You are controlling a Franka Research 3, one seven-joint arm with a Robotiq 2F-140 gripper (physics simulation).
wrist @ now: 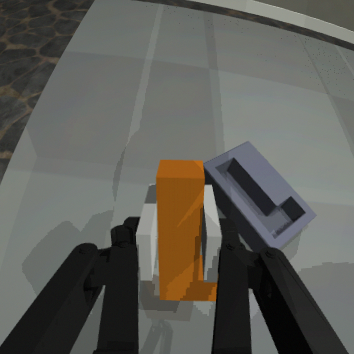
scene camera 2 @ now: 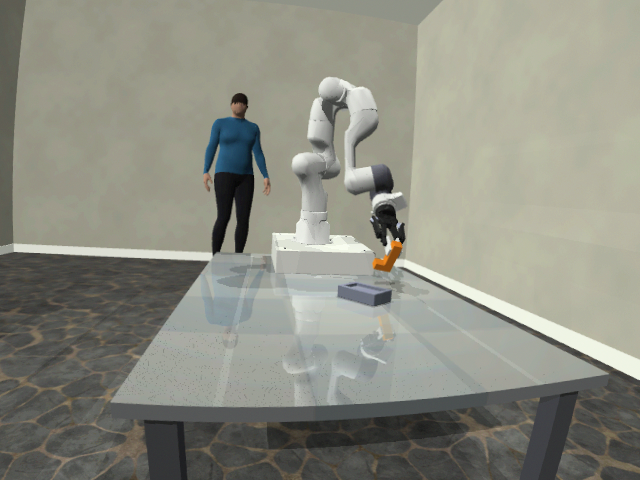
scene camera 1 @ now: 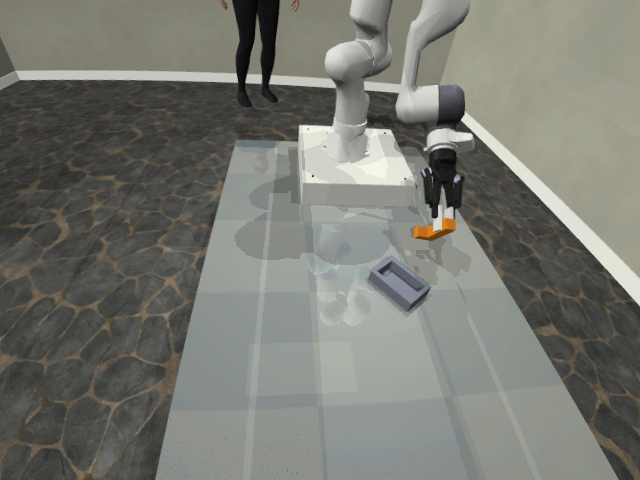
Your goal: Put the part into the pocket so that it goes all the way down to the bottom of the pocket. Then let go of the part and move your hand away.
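The orange L-shaped part [scene camera 1: 433,233] [scene camera 2: 390,257] [wrist: 180,225] is held above the table, its long leg between the pale finger pads and its short leg sticking out to one side. My gripper [scene camera 1: 444,219] [scene camera 2: 391,249] [wrist: 179,202] is shut on it and tilted. The part is tilted too, apart from the block. The grey-blue block [scene camera 1: 397,296] [scene camera 2: 363,295] [wrist: 274,186] lies on the table in front of the gripper, to the right of the part in the wrist view. Its L-shaped pocket [scene camera 1: 401,276] [wrist: 255,189] opens upward and no part is in it.
The glossy table [scene camera 1: 289,434] [scene camera 2: 310,379] [wrist: 135,90] carries the robot's white base [scene camera 1: 356,195] [scene camera 2: 323,261] behind the block, to the left of the gripper in the scene views. A person [scene camera 1: 256,41] [scene camera 2: 235,149] stands behind the table. A wall [scene camera 1: 578,129] [scene camera 2: 516,170] stands on the right.
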